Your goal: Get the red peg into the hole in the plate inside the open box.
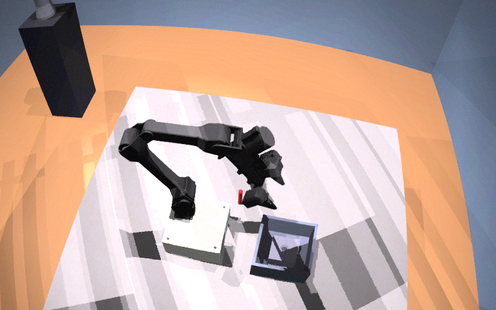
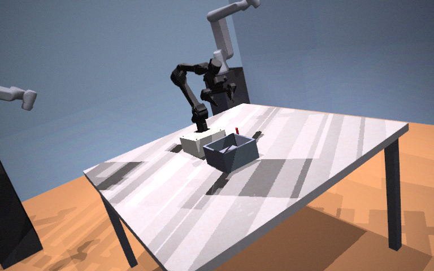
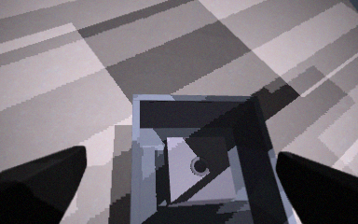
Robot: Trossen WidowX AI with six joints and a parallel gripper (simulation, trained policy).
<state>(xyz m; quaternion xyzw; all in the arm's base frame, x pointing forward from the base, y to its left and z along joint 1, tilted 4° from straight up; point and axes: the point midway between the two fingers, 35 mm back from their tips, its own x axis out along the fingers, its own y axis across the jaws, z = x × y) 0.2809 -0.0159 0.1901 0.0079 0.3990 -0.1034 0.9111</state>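
Right now my gripper tip is 230 mm above the red peg, 120 mm to the right of it and 120 mm past it. From my gripper tip the other things lie so: grey box: 240 mm below, 70 mm to the right, 50 mm ahead; then light plate: 220 mm below, 70 mm to the right, 50 mm ahead.
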